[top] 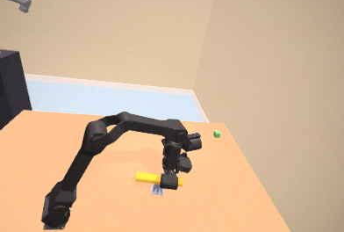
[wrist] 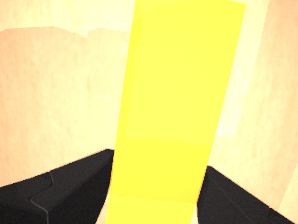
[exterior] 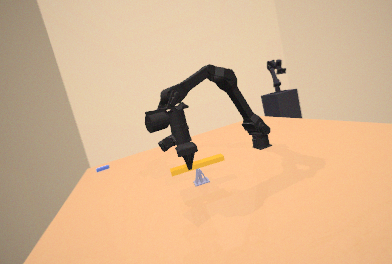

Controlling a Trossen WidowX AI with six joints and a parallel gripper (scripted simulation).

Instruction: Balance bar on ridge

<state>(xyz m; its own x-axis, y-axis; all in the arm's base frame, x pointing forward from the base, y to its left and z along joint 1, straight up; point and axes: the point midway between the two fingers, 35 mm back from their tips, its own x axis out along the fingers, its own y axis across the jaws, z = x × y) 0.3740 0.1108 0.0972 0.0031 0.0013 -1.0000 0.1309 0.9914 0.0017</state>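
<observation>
My gripper tip is 30 mm past the yellow bar. Round my gripper tip: small green cube (370 mm ahead, 390 mm to the left, 50 mm below); small blue block (370 mm ahead, 610 mm to the right, 50 mm below).
</observation>
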